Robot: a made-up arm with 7 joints. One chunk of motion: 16 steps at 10 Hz.
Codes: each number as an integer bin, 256 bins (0 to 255) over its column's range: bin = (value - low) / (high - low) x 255, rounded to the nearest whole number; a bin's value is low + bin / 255 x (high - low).
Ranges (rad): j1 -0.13..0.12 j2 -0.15..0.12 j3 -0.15..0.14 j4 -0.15..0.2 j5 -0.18..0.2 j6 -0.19..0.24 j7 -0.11..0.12
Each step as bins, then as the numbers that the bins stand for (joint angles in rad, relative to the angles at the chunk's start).
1 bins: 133 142 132 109 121 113 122
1 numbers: 0.0004 0.0004 0.0001 -0.0004 0.0003 0.0005 0.0000
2 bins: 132 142 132 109 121 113 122
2 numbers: -0.0006 0.0004 0.0001 -0.0004 0.0003 0.0005 0.0000
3 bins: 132 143 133 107 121 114 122
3 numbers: -0.0006 0.0014 0.0013 -0.0031 0.0003 0.0022 0.0000
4 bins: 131 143 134 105 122 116 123
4 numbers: -0.0016 0.0014 0.0024 -0.0059 0.0018 0.0056 0.0009
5 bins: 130 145 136 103 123 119 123
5 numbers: -0.0025 0.0035 0.0047 -0.0086 0.0033 0.0107 0.0009
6 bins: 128 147 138 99 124 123 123
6 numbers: -0.0045 0.0056 0.0069 -0.0141 0.0048 0.0174 0.0009
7 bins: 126 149 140 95 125 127 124
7 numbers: -0.0065 0.0078 0.0092 -0.0196 0.0063 0.0242 0.0018
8 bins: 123 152 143 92 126 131 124
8 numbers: -0.0094 0.0109 0.0126 -0.0237 0.0078 0.0309 0.0018
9 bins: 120 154 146 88 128 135 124
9 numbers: -0.0124 0.0131 0.0160 -0.0292 0.0107 0.0376 0.0018
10 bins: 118 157 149 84 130 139 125
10 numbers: -0.0143 0.0162 0.0195 -0.0347 0.0137 0.0444 0.0027
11 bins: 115 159 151 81 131 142 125
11 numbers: -0.0173 0.0184 0.0217 -0.0388 0.0152 0.0495 0.0027
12 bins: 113 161 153 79 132 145 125
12 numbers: -0.0192 0.0205 0.0240 -0.0416 0.0167 0.0545 0.0027
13 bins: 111 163 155 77 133 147 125
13 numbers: -0.0212 0.0226 0.0263 -0.0443 0.0182 0.0579 0.0027
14 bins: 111 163 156 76 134 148 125
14 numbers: -0.0212 0.0226 0.0274 -0.0457 0.0197 0.0596 0.0027
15 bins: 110 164 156 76 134 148 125
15 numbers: -0.0222 0.0236 0.0274 -0.0457 0.0197 0.0596 0.0027
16 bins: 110 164 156 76 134 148 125
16 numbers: -0.0222 0.0236 0.0274 -0.0457 0.0197 0.0596 0.0027
